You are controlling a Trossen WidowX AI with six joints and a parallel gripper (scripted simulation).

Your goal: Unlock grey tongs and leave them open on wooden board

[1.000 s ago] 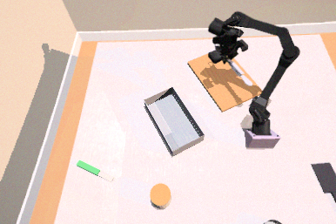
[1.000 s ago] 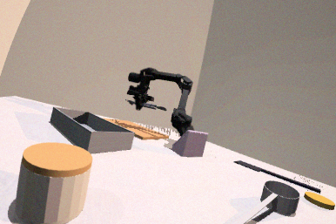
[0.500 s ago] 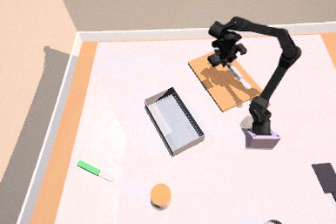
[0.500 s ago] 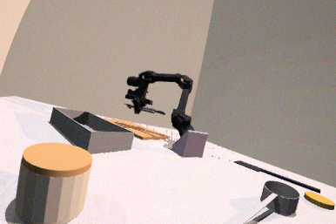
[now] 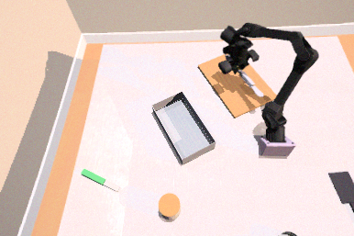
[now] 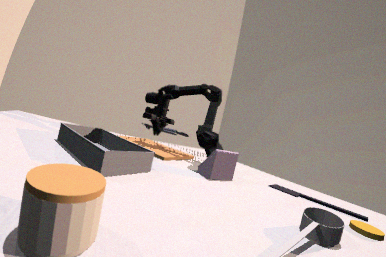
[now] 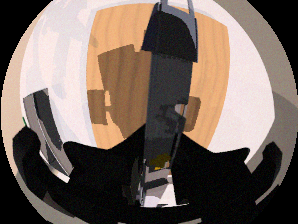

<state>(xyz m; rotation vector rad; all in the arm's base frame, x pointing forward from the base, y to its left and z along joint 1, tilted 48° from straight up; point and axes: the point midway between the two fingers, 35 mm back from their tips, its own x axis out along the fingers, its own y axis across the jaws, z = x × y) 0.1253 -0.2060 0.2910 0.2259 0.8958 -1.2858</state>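
Right now the wooden board is 6 cm below my gripper tip. Round my gripper tip: green-handled tool 59 cm ahead, 51 cm to the left, 6 cm below; then black knife 60 cm to the left, 37 cm behind, 7 cm below; then roasting tin 27 cm to the left, 26 cm ahead, 4 cm below.
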